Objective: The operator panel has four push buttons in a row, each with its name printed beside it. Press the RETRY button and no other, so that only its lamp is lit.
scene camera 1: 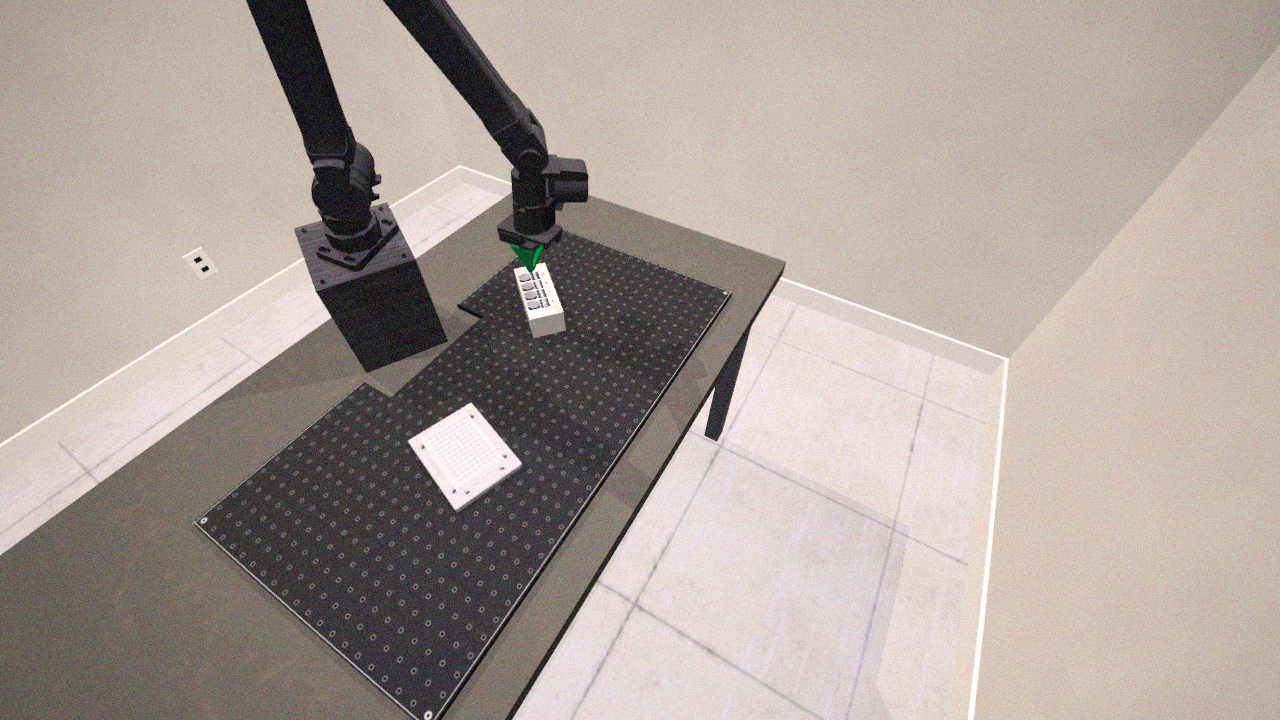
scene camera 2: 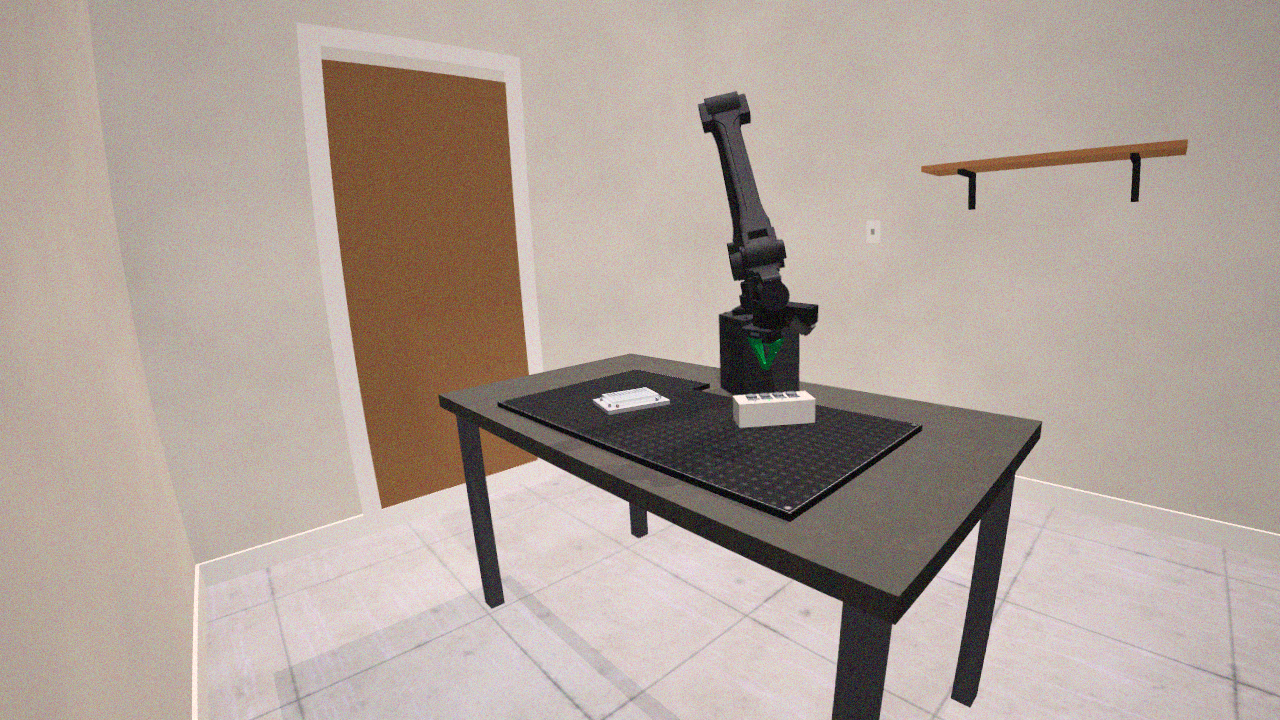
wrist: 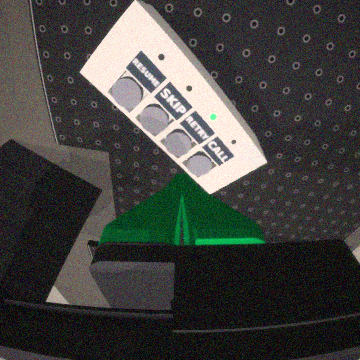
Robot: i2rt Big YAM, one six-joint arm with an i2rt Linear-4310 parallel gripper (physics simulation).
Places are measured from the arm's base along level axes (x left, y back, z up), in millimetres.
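Pixels of known places: gripper, fingertip midpoint: (scene camera 1: pixel 531 271) (scene camera 2: pixel 765 369) (wrist: pixel 181 181); arm's base, link origin: (scene camera 1: pixel 359 242).
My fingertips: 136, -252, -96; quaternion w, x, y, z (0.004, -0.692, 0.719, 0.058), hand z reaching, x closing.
Ahead of a thing's pixels: the offset from my fingertips to its middle, as dx, dy, dz. Level surfaces: height alone.
The white operator panel @[+17, +4, -87] (scene camera 1: pixel 548 324) (scene camera 2: pixel 775 411) (wrist: pixel 110 55) lies on the dark perforated mat. In the wrist view its four round grey buttons run in a row beside the labels RESUME, SKIP, RETRY and CALL. The RETRY button @[-6, +9, -63] (wrist: pixel 178 143) is third in the row, and the lamp @[+18, -21, -61] (wrist: pixel 213 117) by its label is lit green. The lamps beside RESUME @[+65, +17, -61] (wrist: pixel 161 57), SKIP @[+42, -2, -61] (wrist: pixel 189 88) and CALL @[-5, -40, -61] (wrist: pixel 233 142) are dark. My gripper (scene camera 1: pixel 531 269) (scene camera 2: pixel 766 367) (wrist: pixel 181 181) has green fingers, shut and empty. Its tips are above the panel, apart from it in scene camera 2.
A white square plate @[-352, -41, -96] (scene camera 1: pixel 464 455) (scene camera 2: pixel 631 400) with small studs lies on the perforated mat @[dz -115] (scene camera 1: pixel 313 537) (scene camera 2: pixel 787 488). The arm's black base block (scene camera 1: pixel 384 313) (scene camera 2: pixel 733 358) stands at the table's rear side. The table @[dz -128] (scene camera 1: pixel 107 573) (scene camera 2: pixel 966 456) has its edge beyond the mat.
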